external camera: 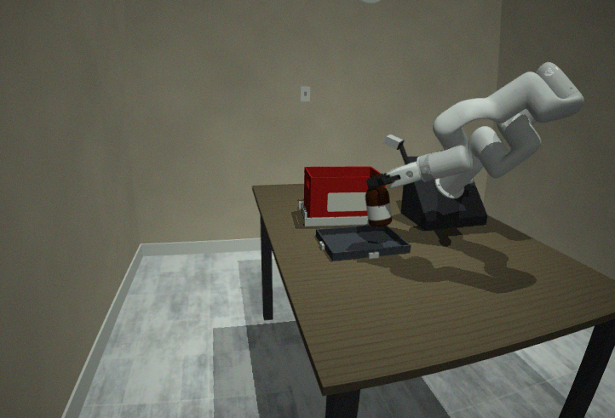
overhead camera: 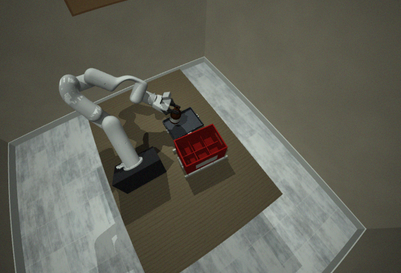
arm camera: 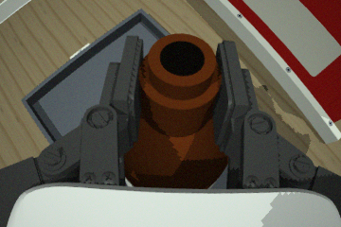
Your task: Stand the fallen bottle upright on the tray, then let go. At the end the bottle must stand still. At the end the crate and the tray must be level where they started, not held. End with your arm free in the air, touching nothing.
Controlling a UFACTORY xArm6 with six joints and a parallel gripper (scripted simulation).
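The brown bottle is 10 mm behind my hand, 10 mm to the left of it and 50 mm below it. Round my hand: dark grey tray: 30 mm ahead, 190 mm below; red crate: 10 mm behind, 280 mm to the right, 120 mm below.
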